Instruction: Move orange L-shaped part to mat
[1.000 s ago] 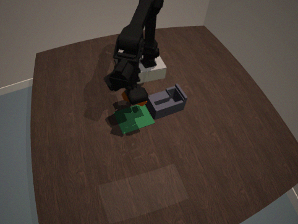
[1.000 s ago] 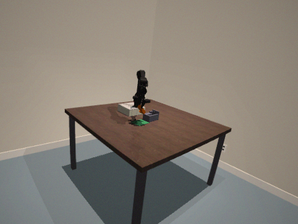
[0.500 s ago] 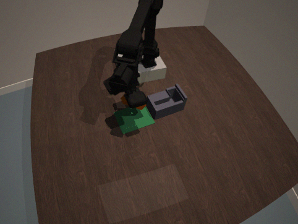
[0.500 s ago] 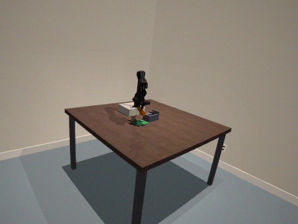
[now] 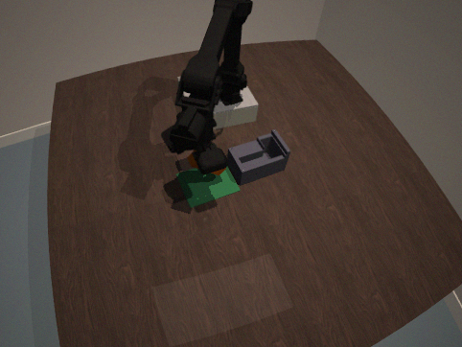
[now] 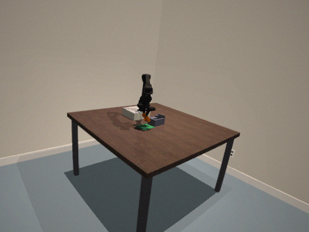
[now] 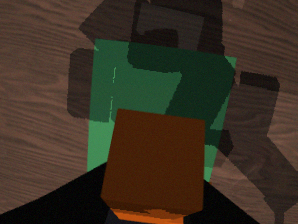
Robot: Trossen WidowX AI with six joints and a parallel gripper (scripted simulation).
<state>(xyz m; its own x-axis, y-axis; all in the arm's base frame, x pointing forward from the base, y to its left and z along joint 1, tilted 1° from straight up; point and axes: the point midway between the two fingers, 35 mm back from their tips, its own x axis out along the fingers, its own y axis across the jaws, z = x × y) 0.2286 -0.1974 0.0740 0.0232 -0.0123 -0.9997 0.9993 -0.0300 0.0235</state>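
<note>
Right now my gripper tip is 20 mm to the right of the green mat and 130 mm above it. Also, from my gripper tip: orange L-shaped part: 10 mm behind, 30 mm to the left, 30 mm below.
</note>
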